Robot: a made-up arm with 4 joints.
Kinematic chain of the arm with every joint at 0, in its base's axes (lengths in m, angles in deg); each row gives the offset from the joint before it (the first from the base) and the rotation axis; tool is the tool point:
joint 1: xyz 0 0 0.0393 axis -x
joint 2: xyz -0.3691 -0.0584 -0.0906 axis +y
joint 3: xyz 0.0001 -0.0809 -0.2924 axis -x
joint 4: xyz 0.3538 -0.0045 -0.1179 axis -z
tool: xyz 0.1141 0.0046 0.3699
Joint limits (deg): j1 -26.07..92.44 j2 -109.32..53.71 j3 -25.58..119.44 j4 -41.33..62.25
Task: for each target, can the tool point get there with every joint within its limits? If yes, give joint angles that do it. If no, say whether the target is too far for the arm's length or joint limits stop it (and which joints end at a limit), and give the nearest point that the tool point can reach.
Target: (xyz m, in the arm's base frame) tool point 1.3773 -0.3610 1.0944
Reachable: no: too far | nearest point 0.1666 -0.0814 0.3074 | short by 1.471 m
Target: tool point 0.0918 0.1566 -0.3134
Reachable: yes | joints -6.87 1.00 91.29 14.13
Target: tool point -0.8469 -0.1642 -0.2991
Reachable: no: joint limits stop it (at a limit: joint 2, joint 3, joint 4) | nearest point -0.4984 -0.3180 -0.6161 | short by 0.496 m
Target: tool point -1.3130 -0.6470 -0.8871
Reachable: no: too far | nearest point -0.4984 -0.4171 -0.5579 | short by 0.908 m
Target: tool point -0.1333 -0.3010 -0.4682
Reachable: yes | joints 41.90 32.56 80.55 -17.38
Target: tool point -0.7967 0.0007 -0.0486
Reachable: no: joint limits stop it (at a limit: joint 1, joint 2, joint 4) | nearest point -0.4724 0.3107 0.0773 | short by 0.466 m
